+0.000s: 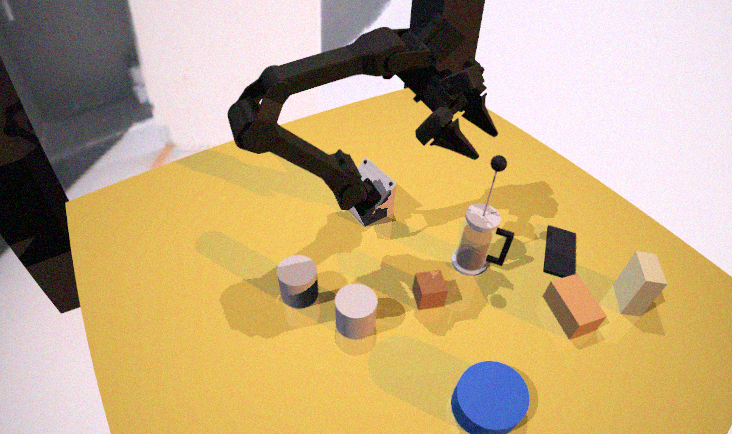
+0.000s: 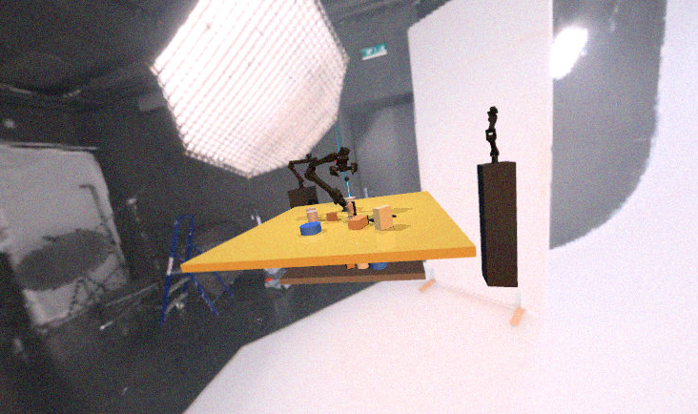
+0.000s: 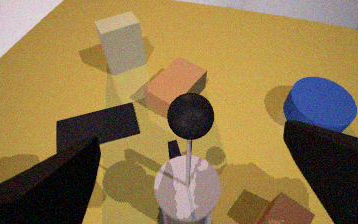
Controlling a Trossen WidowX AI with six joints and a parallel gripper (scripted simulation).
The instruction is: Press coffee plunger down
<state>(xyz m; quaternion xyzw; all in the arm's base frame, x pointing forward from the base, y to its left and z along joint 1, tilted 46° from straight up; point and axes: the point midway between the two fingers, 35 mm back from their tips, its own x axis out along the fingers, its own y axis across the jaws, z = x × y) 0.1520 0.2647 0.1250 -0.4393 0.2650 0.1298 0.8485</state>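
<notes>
Right now my gripper tip is 15 cm above the glass coffee press, 4 cm short of it and 2 cm to the right of it. From my gripper tip the other things lie so: orange box: 25 cm below, 24 cm ahead, 11 cm to the left; then beige box: 29 cm ahead, 26 cm to the left, 22 cm below; then flat black block: 27 cm below, 22 cm to the left, 11 cm ahead.
</notes>
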